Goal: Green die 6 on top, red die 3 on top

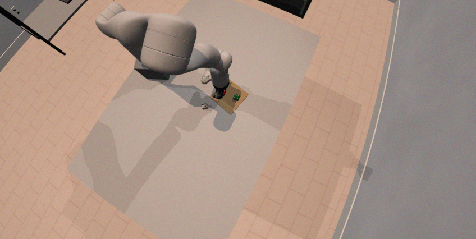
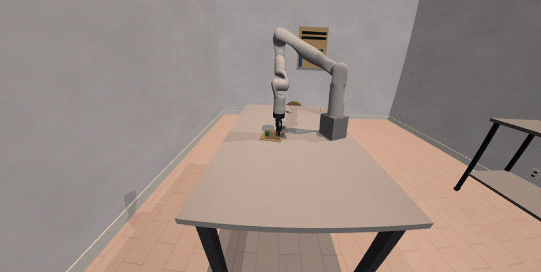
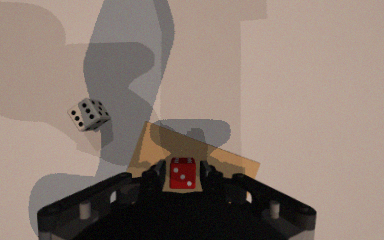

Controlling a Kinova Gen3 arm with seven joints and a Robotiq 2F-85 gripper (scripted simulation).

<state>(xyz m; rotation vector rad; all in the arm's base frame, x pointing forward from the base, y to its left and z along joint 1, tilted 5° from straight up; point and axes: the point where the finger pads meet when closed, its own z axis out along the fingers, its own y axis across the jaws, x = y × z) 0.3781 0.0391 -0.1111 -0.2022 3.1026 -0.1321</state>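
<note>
Now: the red die 1 cm below my hand. Also, from my hand: white die (4 cm behind, 10 cm to the right, 1 cm below); green die (7 cm ahead, 1 cm to the left, 1 cm below); tan mat (4 cm ahead, 1 cm to the left, 2 cm below).
</note>
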